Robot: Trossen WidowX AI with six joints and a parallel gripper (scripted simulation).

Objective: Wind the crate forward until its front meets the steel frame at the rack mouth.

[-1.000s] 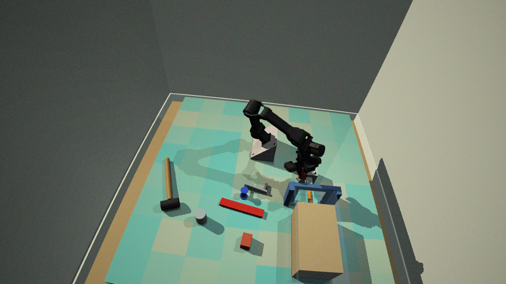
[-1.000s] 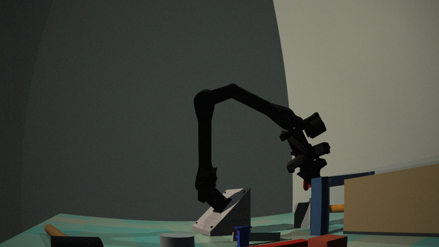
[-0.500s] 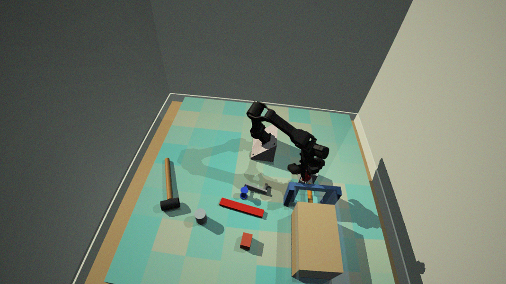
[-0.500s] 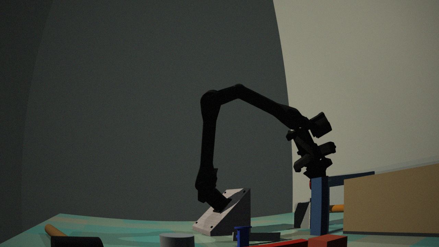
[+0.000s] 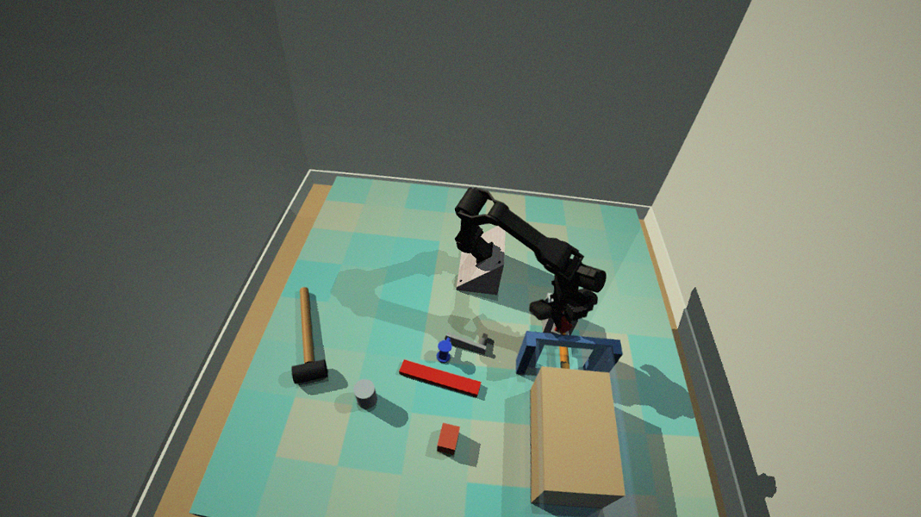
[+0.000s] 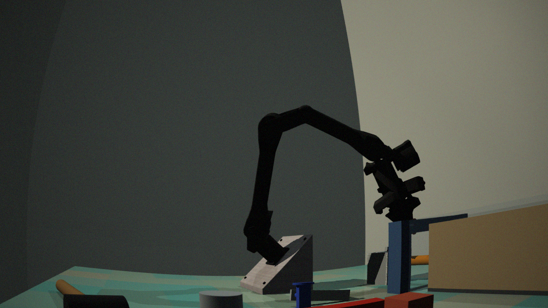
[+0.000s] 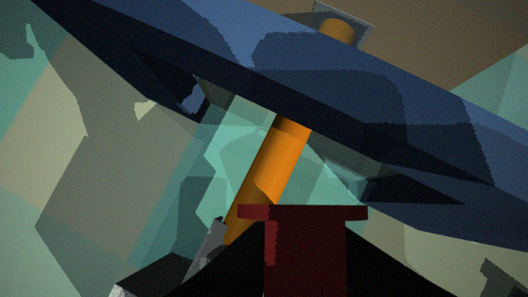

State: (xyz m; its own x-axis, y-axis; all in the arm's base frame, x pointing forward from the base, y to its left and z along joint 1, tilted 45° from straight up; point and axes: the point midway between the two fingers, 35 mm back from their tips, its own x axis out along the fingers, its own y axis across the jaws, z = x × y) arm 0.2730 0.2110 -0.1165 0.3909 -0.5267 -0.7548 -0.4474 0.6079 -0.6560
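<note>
Now: the winch handle 5 cm behind my gripper tip and 3 cm below it. The rest, counted from my gripper tip: red knob: 2 cm behind, 1 cm to the right; blue steel frame: 5 cm ahead, 3 cm below, 2 cm to the left; grey winch: 13 cm behind, 10 cm below, 1 cm to the left.
</note>
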